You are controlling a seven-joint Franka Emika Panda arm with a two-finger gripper.
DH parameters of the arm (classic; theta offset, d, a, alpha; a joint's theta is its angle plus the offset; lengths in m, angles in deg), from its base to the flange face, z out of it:
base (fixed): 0 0 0 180
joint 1: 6.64 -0.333 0 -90
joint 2: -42.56 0 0 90
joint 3: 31.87 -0.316 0.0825 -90
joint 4: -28.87 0 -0.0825 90
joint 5: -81.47 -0.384 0 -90
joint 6: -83.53 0 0.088 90
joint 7: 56.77 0.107 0 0
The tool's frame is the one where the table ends.
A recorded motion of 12 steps. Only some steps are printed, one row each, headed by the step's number.
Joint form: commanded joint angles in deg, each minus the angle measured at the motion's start. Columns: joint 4, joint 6, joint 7, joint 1, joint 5, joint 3, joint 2.
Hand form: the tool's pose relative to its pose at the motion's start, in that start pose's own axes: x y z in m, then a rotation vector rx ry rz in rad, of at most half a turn. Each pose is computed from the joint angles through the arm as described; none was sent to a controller.
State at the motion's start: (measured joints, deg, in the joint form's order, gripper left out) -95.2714 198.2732 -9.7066 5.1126 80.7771 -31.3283 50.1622
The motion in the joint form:
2: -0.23 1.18 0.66 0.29 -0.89 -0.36 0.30
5: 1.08 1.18 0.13 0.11 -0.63 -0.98 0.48
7: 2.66 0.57 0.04 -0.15 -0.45 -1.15 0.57
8: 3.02 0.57 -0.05 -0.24 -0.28 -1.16 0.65
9: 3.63 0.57 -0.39 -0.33 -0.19 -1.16 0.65
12: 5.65 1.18 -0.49 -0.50 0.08 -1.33 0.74
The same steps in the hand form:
2: -0.0007 -0.0016 -0.0026 0.0250 0.0050 0.0170
5: -0.0034 -0.0092 -0.0149 0.0401 0.0267 -0.0085
7: -0.0041 -0.0143 -0.0279 0.0516 0.0414 -0.0193
8: -0.0042 -0.0154 -0.0317 0.0554 0.0486 -0.0239
9: -0.0037 -0.0172 -0.0368 0.0622 0.0570 -0.0322
12: -0.0021 -0.0237 -0.0558 0.0941 0.0923 -0.0421

